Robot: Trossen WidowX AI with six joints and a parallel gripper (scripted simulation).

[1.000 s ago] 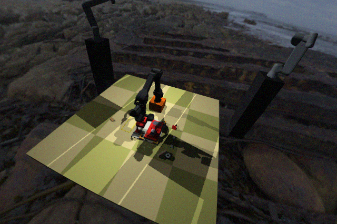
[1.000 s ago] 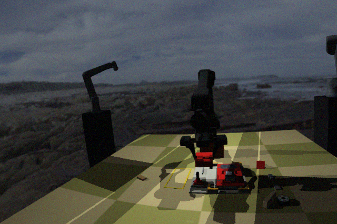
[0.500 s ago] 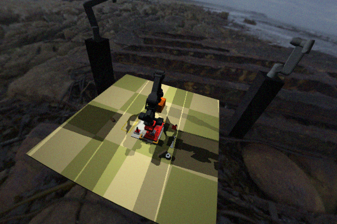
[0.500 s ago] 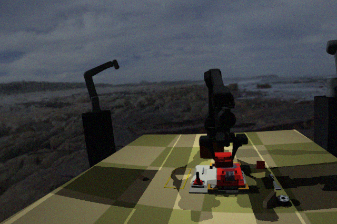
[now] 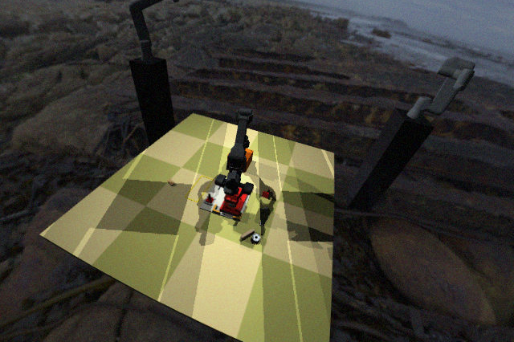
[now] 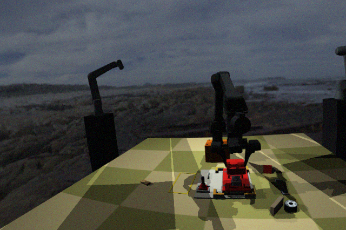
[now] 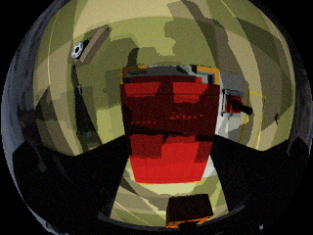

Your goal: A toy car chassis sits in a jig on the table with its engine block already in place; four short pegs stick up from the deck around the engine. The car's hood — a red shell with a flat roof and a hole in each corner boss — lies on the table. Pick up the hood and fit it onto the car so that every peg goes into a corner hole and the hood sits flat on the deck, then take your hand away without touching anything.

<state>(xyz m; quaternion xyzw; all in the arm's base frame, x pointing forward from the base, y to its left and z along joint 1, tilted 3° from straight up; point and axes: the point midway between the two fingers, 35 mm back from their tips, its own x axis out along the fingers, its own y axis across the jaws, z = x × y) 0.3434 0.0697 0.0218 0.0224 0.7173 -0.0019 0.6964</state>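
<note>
Now: gripper tip 1 cm to the right of the grey engine block and 7 cm above it. From my gripper tip the other things lie so: red hood (1 cm above); then red upright piece (1 cm ahead, 13 cm to the right, 6 cm below); then grey wrench (1 cm ahead, 18 cm to the left, 9 cm below).
</note>
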